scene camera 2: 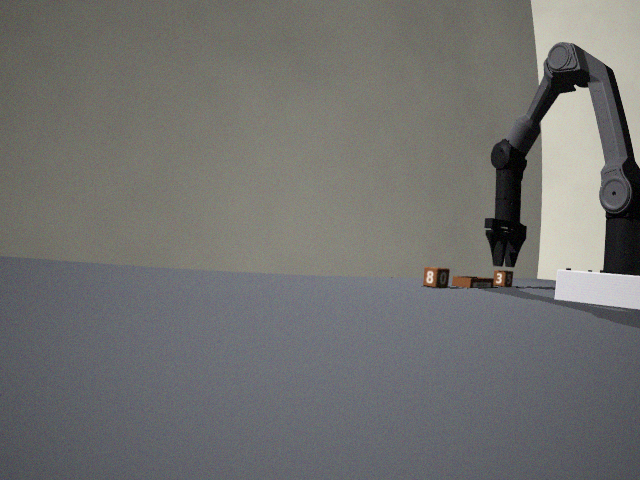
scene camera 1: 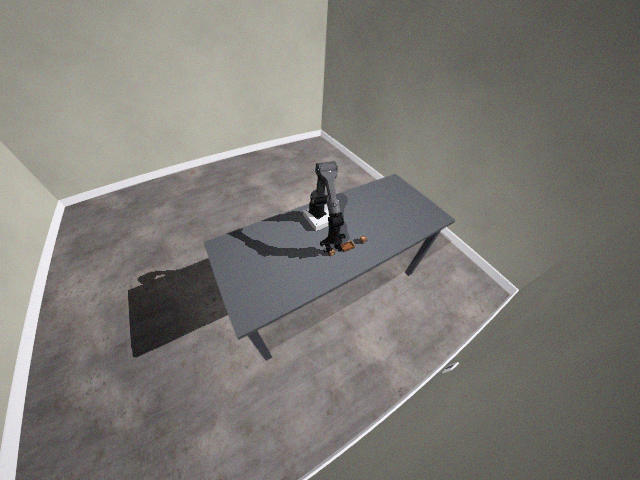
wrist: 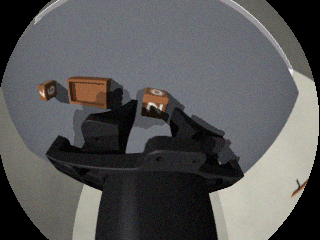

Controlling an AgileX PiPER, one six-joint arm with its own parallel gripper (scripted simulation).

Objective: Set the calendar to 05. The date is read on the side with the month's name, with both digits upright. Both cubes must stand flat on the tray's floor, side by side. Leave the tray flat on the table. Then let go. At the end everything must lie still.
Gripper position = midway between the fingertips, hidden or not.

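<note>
My gripper (scene camera 2: 504, 266) is visible, also in the wrist view (wrist: 154, 110). A tray (wrist: 91, 91) is visible to me as well.
</note>
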